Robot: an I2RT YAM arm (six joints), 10 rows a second.
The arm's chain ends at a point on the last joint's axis. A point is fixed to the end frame.
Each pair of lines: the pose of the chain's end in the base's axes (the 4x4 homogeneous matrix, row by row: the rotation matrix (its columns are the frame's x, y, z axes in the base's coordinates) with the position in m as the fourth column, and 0 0 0 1 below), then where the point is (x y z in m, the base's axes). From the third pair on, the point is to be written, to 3 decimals.
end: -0.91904 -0.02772 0.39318 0.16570; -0.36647 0.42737 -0.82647 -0.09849; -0.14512 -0.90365 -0.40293 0.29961; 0 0 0 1
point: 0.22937 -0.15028 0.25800
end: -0.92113 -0.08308 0.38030 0.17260; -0.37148 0.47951 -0.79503 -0.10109; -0.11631 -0.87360 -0.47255 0.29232; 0 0 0 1
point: 0.23449 -0.14934 0.24427
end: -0.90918 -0.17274 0.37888 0.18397; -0.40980 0.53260 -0.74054 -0.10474; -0.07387 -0.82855 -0.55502 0.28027; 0 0 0 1
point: 0.244 -0.146 0.224
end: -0.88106 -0.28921 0.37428 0.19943; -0.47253 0.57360 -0.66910 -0.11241; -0.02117 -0.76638 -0.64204 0.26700; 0 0 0 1
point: 0.257 -0.145 0.203
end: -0.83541 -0.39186 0.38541 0.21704; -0.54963 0.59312 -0.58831 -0.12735; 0.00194 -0.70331 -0.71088 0.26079; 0 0 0 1
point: 0.272 -0.151 0.191
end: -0.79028 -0.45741 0.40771 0.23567; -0.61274 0.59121 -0.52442 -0.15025; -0.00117 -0.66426 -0.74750 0.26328; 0 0 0 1
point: 0.290 -0.166 0.191
